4 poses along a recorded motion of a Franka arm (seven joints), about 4.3 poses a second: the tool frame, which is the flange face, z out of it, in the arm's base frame.
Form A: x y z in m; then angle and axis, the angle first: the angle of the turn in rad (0 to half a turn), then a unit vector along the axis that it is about.
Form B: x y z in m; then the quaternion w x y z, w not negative. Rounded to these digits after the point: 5 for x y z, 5 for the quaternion.
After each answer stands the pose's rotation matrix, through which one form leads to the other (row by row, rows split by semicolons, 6 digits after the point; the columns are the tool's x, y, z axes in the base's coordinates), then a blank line. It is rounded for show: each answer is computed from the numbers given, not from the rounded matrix.
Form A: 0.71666 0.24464 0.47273 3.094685 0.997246 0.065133 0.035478
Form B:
0.71666 0.24464 0.47273 0.02345 0.99697 0.06512 0.03547
0.989004 0.128172 0.073776; 0.131499 -0.990420 -0.042142; 0.067668 0.051380 -0.996384

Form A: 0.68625 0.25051 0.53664 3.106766 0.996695 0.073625 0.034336
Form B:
0.68625 0.25051 0.53664 0.01741 0.99654 0.07361 0.03433
0.986805 0.145523 0.070988; 0.147914 -0.988556 -0.029650; 0.065861 0.039759 -0.997036

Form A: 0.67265 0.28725 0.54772 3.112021 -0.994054 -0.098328 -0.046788
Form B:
0.67265 0.28725 0.54772 0.01479 -0.99394 -0.09832 -0.04678
0.976290 0.196827 0.090092; 0.194060 -0.980230 0.038591; 0.095906 -0.020192 -0.995186

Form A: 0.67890 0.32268 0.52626 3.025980 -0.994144 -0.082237 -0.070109
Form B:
0.67890 0.32268 0.52626 0.05777 -0.99248 -0.08210 -0.06999
0.976722 0.171052 0.129445; 0.154878 -0.979844 0.126172; 0.148418 -0.103187 -0.983527

